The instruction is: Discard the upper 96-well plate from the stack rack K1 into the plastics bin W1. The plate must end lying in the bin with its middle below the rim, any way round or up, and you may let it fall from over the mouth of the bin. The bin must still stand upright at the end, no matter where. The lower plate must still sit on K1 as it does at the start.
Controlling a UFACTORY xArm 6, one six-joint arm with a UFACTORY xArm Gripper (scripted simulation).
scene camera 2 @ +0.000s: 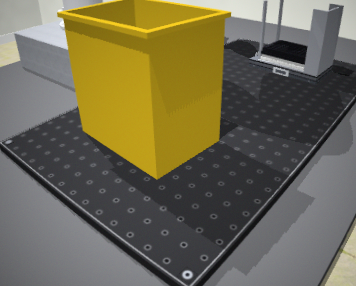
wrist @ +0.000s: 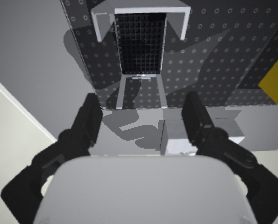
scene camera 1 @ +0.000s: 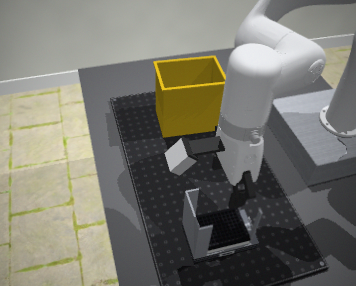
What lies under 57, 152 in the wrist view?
My gripper.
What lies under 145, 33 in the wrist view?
A black 96-well plate.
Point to a yellow plastics bin W1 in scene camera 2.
At 153, 95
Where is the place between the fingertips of my gripper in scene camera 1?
At 227, 185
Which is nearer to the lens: the black 96-well plate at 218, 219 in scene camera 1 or the yellow plastics bin W1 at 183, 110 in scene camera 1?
The black 96-well plate.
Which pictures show the black 96-well plate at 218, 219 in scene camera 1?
Scene camera 2, the wrist view and scene camera 1: all of them.
